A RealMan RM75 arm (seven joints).
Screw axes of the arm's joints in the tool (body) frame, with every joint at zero. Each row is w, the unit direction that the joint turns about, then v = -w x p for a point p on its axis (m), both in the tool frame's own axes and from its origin. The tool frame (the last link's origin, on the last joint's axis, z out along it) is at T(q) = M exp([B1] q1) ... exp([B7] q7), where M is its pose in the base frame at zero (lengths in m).
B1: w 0 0 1 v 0 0 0
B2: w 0 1 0 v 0.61 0 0
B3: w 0 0 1 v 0 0 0
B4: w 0 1 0 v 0.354 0 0
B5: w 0 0 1 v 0 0 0
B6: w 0 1 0 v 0.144 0 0
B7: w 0 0 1 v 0 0 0
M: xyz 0 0 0.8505 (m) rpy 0 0 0 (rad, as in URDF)
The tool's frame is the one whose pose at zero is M.
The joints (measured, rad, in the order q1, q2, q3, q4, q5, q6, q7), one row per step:
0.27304 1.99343 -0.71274 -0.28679 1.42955 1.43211 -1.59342
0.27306 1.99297 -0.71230 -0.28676 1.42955 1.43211 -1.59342
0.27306 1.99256 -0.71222 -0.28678 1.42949 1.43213 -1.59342
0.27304 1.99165 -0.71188 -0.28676 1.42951 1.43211 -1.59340
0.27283 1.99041 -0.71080 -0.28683 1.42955 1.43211 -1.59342
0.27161 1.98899 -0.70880 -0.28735 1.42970 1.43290 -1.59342
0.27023 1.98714 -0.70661 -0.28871 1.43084 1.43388 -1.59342
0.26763 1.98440 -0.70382 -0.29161 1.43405 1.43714 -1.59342
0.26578 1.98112 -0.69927 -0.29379 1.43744 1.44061 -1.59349
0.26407 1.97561 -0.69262 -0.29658 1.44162 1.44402 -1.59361
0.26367 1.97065 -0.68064 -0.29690 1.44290 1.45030 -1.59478
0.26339 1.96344 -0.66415 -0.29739 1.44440 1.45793 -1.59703
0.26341 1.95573 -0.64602 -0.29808 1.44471 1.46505 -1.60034
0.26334 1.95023 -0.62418 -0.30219 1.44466 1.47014 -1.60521
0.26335 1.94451 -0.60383 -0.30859 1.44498 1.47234 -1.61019
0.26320 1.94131 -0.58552 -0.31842 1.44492 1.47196 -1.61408
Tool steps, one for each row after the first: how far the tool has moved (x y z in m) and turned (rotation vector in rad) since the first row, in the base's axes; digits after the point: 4 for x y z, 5 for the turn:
0.0001 0.0001 0.0002 0.00050 -0.00032 -0.00018
0.0002 0.0001 0.0004 0.00063 -0.00072 -0.00017
0.0005 0.0002 0.0008 0.00118 -0.00149 -0.00038
0.0009 0.0003 0.0015 0.00254 -0.00246 -0.00098
0.0014 0.0001 0.0025 0.00489 -0.00306 -0.00219
0.0021 0.0001 0.0039 0.00875 -0.00402 -0.00320
0.0030 0.0001 0.0062 0.01545 -0.00425 -0.00355
0.0038 0.0005 0.0090 0.02365 -0.00395 -0.00409
0.0051 0.0013 0.0131 0.03530 -0.00548 -0.00504
0.0059 0.0020 0.0170 0.04765 -0.00355 -0.00493
0.0072 0.0032 0.0225 0.06500 -0.00262 -0.00451
0.0086 0.0045 0.0284 0.08346 -0.00357 -0.00355
0.0099 0.0063 0.0344 0.10670 -0.00659 -0.00239
0.0115 0.0085 0.0409 0.13054 -0.01379 -0.00127
0.0129 0.0107 0.0466 0.15309 -0.02276 -0.00034

